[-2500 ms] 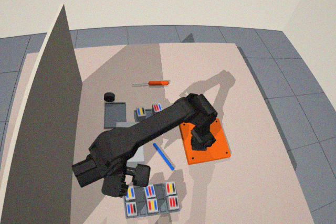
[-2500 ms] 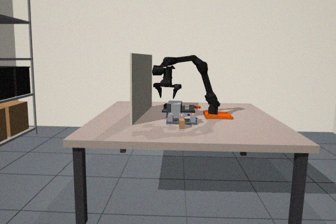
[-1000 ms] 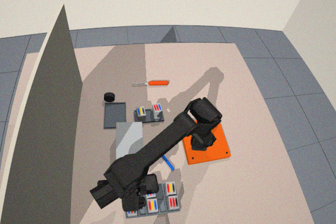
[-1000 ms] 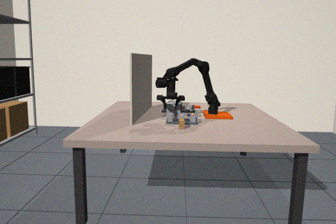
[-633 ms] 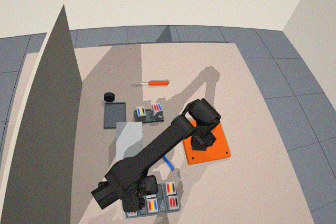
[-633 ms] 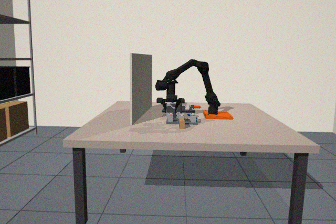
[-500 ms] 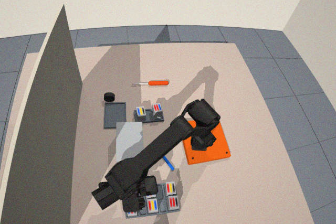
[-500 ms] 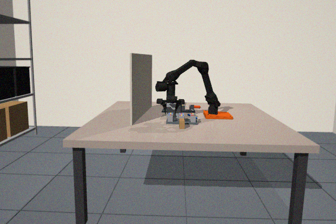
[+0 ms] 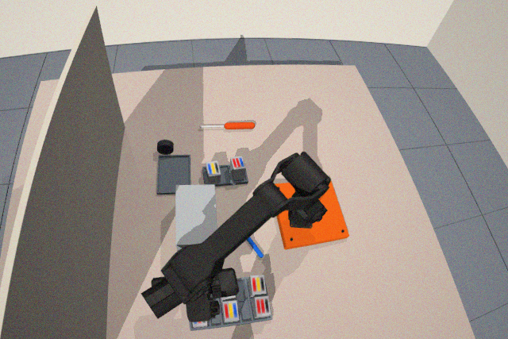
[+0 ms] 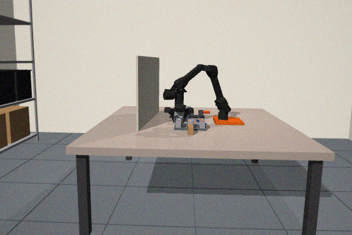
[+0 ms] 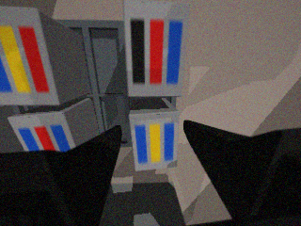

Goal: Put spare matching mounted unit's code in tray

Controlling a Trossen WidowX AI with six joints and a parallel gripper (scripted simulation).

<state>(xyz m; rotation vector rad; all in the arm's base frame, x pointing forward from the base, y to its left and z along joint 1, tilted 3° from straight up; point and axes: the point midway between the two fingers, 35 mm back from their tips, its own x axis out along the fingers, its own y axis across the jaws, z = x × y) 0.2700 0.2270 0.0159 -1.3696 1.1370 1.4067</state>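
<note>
Right now the dark grey tray is 340 mm to the right of my gripper tip, 100 mm ahead of it and 20 mm below it. Round my gripper tip: tan block 160 mm to the left, 110 mm behind; then small grey spare 20 mm above; then grey mounted unit 170 mm to the right, 30 mm above, 10 mm ahead.
</note>
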